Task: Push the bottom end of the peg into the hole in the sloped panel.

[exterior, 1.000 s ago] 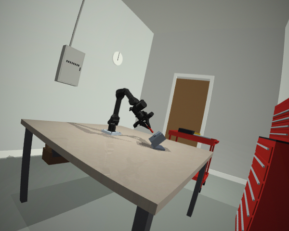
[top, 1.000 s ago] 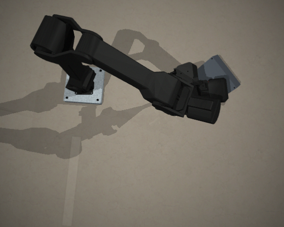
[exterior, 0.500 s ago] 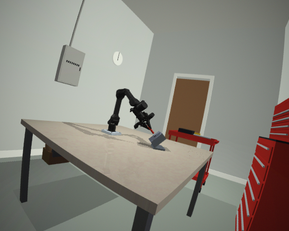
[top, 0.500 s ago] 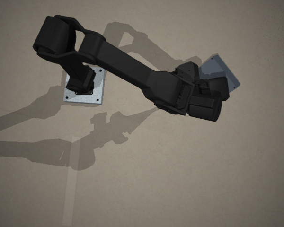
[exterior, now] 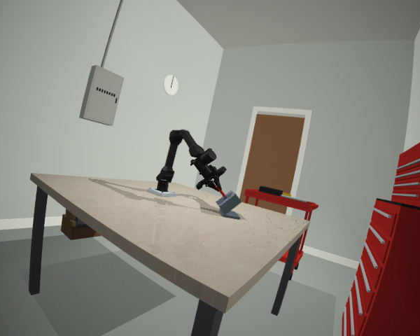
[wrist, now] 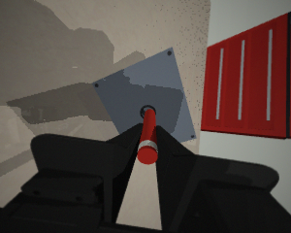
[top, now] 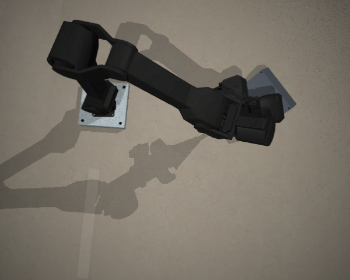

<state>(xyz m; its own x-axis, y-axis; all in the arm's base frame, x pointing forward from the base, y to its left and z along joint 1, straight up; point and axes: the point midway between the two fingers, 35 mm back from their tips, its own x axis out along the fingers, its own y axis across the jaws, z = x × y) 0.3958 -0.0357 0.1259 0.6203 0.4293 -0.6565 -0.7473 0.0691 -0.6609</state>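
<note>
Now: the sloped panel 50 mm ahead of my gripper tip, 30 mm to the left of it and 50 mm below it. From my gripper tip the other things lie so: red peg (10 mm behind, 10 mm to the right, 10 mm above).
</note>
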